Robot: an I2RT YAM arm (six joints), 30 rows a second.
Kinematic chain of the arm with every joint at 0, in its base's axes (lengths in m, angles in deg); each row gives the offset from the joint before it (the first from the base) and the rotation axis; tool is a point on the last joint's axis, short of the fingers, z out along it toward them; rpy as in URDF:
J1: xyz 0 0 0.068 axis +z
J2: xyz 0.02 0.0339 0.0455 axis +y
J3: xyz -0.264 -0.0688 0 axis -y
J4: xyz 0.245 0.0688 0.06 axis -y
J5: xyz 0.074 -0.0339 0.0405 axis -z
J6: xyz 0.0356 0 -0.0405 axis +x
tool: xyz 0 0 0 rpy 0 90 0
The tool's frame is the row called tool.
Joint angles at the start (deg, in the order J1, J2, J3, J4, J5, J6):
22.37, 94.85, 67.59, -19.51, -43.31, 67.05
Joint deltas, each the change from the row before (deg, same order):
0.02, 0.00, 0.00, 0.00, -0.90, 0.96
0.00, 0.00, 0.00, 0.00, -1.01, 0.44
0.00, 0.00, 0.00, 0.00, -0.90, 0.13
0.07, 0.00, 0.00, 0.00, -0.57, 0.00
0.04, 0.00, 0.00, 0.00, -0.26, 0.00
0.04, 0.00, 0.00, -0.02, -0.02, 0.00
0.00, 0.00, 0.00, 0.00, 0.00, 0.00
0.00, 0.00, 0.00, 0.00, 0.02, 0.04
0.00, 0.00, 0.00, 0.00, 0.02, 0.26
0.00, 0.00, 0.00, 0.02, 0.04, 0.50
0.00, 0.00, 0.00, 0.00, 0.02, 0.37
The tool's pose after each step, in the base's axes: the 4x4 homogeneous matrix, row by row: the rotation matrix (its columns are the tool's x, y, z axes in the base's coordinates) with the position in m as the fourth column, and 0 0 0 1 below. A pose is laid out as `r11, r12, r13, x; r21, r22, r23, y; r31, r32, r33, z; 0, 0, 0, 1`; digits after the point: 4 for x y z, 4 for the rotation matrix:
-0.9149, 0.3571, 0.1883, 0.3195; 0.3419, 0.4374, 0.8317, 0.1585; 0.2146, 0.8253, -0.5223, 0.2452; 0, 0, 0, 1
-0.9151, 0.3629, 0.1757, 0.3190; 0.3316, 0.4293, 0.8401, 0.1588; 0.2294, 0.8270, -0.5132, 0.2455; 0, 0, 0, 1
-0.9168, 0.3640, 0.1644, 0.3186; 0.3202, 0.4237, 0.8473, 0.1590; 0.2388, 0.8294, -0.5050, 0.2458; 0, 0, 0, 1
-0.9186, 0.3629, 0.1562, 0.3182; 0.3112, 0.4211, 0.8519, 0.1596; 0.2434, 0.8312, -0.4998, 0.2460; 0, 0, 0, 1
-0.9195, 0.3624, 0.1523, 0.3179; 0.3070, 0.4199, 0.8541, 0.1599; 0.2455, 0.8321, -0.4974, 0.2461; 0, 0, 0, 1
-0.9197, 0.3623, 0.1513, 0.3178; 0.3061, 0.4202, 0.8543, 0.1601; 0.2459, 0.8320, -0.4974, 0.2460; 0, 0, 0, 1
-0.9197, 0.3623, 0.1513, 0.3178; 0.3061, 0.4202, 0.8543, 0.1601; 0.2459, 0.8320, -0.4974, 0.2460; 0, 0, 0, 1
-0.9194, 0.3630, 0.1516, 0.3178; 0.3067, 0.4201, 0.8541, 0.1601; 0.2464, 0.8317, -0.4975, 0.2460; 0, 0, 0, 1
-0.9177, 0.3672, 0.1518, 0.3178; 0.3088, 0.4188, 0.8539, 0.1601; 0.2500, 0.8305, -0.4977, 0.2460; 0, 0, 0, 1
-0.9144, 0.3749, 0.1525, 0.3179; 0.3130, 0.4162, 0.8537, 0.1601; 0.2566, 0.8284, -0.4979, 0.2460; 0, 0, 0, 1
-0.9119, 0.3809, 0.1527, 0.3179; 0.3160, 0.4143, 0.8536, 0.1601; 0.2618, 0.8266, -0.4981, 0.2460; 0, 0, 0, 1

